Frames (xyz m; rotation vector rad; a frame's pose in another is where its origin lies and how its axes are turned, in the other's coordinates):
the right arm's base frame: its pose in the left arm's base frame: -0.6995 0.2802 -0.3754 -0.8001 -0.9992 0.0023
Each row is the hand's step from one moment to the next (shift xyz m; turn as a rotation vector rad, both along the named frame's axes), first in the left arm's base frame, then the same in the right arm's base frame.
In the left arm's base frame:
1: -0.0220 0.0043 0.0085 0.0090 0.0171 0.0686
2: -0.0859 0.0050 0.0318 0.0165 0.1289 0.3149
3: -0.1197 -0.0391 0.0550 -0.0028 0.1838 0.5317
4: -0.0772 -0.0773 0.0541 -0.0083 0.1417 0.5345
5: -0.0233 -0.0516 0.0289 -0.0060 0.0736 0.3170
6: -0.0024 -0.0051 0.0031 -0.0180 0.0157 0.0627
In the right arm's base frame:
1: -0.0046 -0.0096 0.0215 0.0623 -0.0257 0.0231
2: -0.0231 -0.0452 0.0764 0.2897 -0.0902 0.1550
3: -0.0403 -0.1026 0.0820 0.4599 -0.1873 0.2644
4: -0.0303 -0.1149 0.0271 0.4442 -0.2213 0.2441
5: -0.0096 -0.0626 -0.0051 0.2592 -0.1391 0.1394
6: -0.0008 -0.0064 -0.0004 0.0422 -0.0325 0.0408

